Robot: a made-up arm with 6 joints.
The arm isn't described. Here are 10 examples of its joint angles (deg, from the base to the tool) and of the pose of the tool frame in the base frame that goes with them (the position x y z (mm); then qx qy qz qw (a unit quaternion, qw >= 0)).
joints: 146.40 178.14 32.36 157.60 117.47 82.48
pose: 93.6 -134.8 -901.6 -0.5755 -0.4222 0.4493 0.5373
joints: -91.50 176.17 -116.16 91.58 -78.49 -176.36
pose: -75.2 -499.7 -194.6 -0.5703 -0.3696 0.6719 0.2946
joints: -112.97 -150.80 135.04 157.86 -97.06 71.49
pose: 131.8 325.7 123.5 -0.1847 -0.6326 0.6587 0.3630
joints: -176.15 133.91 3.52 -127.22 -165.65 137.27
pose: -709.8 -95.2 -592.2 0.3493 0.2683 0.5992 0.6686
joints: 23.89 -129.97 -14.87 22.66 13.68 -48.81
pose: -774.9 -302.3 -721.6 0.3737 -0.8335 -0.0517 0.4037
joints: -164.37 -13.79 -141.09 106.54 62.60 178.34
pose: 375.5 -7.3 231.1 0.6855 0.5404 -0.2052 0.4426
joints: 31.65 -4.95 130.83 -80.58 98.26 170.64
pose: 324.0 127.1 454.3 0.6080 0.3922 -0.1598 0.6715
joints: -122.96 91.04 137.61 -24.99 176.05 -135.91
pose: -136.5 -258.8 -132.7 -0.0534 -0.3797 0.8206 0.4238
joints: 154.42 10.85 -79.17 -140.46 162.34 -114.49
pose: 253.8 -133.7 886.3 -0.7723 0.4339 0.4572 0.0793
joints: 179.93 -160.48 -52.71 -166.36 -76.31 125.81
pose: -15.1 -50.3 -918.9 0.8535 0.3591 0.2805 0.2527
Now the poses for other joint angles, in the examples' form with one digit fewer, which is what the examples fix.
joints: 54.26 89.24 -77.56 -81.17 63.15 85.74
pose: 472 565 699 0.397 0.367 0.366 0.757
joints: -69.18 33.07 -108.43 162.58 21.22 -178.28
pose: -54 252 782 -0.372 -0.641 -0.477 0.472
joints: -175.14 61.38 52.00 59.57 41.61 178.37
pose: -1046 -171 184 -0.243 -0.862 0.408 0.177
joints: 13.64 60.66 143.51 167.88 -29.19 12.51
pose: 237 78 -73 0.887 0.114 -0.434 0.106
